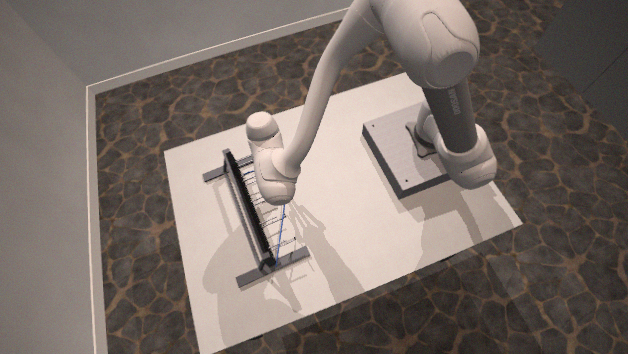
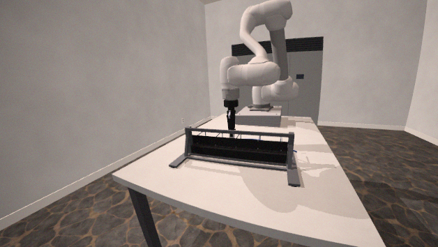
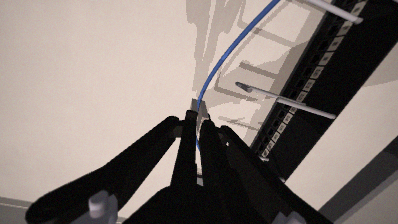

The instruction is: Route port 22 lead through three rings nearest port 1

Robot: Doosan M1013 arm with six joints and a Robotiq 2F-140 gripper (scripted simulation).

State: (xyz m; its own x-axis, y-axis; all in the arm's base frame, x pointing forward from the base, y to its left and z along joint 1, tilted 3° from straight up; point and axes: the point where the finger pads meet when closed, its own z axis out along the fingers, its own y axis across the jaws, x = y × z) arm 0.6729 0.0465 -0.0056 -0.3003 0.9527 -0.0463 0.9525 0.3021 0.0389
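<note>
My hand is 14 cm short of the rack, 9 cm to the right of it and 1 cm below it.
</note>
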